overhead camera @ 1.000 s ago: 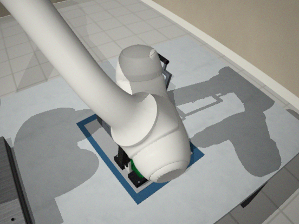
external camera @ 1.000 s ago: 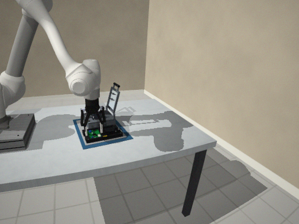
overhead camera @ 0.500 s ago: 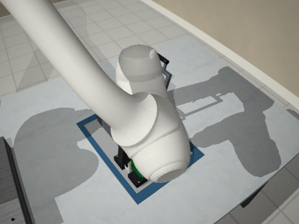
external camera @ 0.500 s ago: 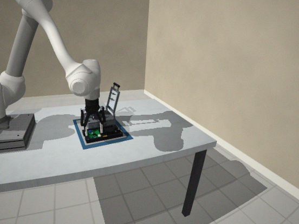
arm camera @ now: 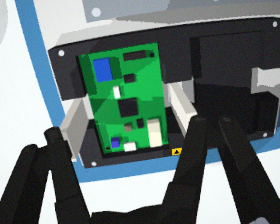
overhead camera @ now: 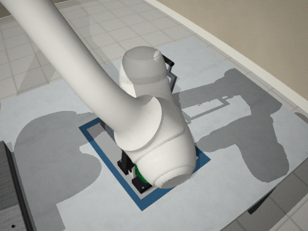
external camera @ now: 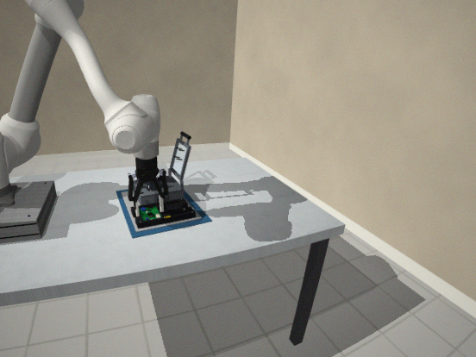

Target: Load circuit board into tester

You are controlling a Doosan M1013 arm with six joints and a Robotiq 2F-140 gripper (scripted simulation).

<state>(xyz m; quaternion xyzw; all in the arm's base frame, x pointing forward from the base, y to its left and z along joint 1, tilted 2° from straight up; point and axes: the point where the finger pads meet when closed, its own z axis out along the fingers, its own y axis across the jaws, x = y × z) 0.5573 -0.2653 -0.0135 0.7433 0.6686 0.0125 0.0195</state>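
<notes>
Right now the green circuit board is 2 cm below my hand. From my hand the other things lie so: latch hook 2 cm ahead, 23 cm to the left, 5 cm above; then tester lid 20 cm ahead, 15 cm to the left, 14 cm above.
</notes>
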